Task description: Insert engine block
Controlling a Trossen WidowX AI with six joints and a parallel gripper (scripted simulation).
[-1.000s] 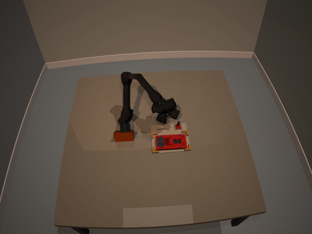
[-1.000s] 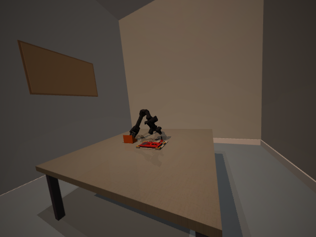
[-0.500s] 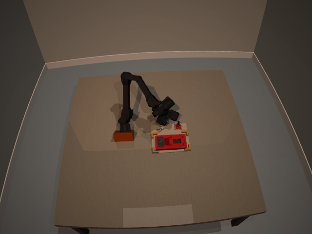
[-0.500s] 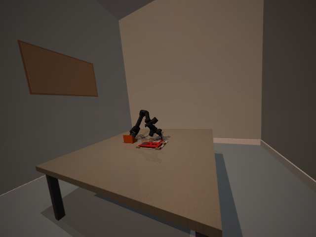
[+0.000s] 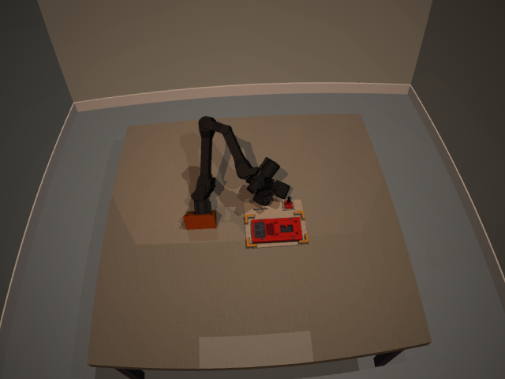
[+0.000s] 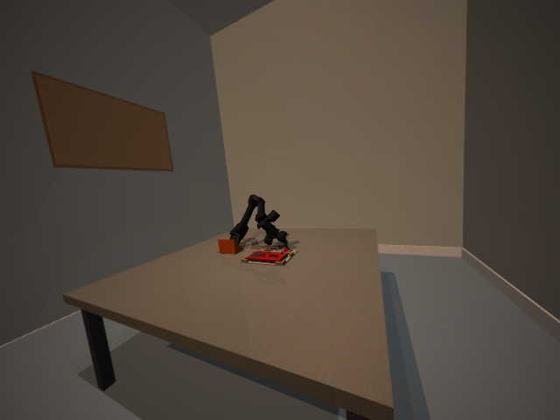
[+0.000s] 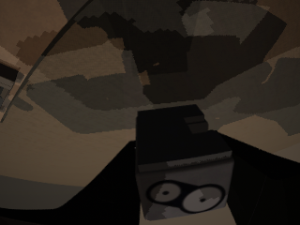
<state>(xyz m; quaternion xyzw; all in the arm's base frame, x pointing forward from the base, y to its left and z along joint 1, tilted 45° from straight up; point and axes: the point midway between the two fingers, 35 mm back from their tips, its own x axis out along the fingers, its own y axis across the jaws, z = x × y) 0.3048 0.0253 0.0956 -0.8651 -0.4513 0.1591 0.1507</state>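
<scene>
The engine block is 10 mm behind my gripper tip and 10 mm above it.
</scene>
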